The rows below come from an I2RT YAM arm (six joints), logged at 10 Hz.
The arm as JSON. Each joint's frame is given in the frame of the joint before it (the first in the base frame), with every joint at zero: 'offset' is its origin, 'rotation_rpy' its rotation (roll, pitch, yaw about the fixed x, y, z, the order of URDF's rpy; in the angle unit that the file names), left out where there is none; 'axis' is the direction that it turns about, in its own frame. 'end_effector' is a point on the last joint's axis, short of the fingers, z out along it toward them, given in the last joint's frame.
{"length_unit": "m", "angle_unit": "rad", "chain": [
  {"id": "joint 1", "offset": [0.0, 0.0, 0.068], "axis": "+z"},
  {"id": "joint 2", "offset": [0.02, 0.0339, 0.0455], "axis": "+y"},
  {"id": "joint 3", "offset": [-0.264, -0.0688, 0.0], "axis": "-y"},
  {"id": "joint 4", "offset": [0.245, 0.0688, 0.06], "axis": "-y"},
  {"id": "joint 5", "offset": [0.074, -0.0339, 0.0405], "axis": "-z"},
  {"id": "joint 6", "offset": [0.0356, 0.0, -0.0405], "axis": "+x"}
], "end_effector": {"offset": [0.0, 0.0, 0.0], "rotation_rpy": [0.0, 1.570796, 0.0]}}
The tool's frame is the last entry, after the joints.
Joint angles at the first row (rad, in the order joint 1, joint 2, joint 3, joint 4, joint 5, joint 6):
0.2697 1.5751 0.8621 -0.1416 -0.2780 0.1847
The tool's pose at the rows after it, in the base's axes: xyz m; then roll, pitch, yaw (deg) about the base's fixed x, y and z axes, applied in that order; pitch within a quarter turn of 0, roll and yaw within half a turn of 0:
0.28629, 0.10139, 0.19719, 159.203, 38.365, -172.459
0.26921, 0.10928, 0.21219, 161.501, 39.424, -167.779
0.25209, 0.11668, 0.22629, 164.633, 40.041, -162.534
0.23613, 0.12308, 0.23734, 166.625, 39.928, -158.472
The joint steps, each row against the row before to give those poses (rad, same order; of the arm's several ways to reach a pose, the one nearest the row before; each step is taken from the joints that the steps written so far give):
0.0419 -0.0804 -0.0044 -0.0787 0.0300 -0.0394
0.0462 -0.0769 -0.0048 -0.0662 0.0187 -0.0309
0.0501 -0.0694 0.0042 -0.0754 0.0282 -0.0339
0.0485 -0.0562 0.0063 -0.0703 0.0198 -0.0176

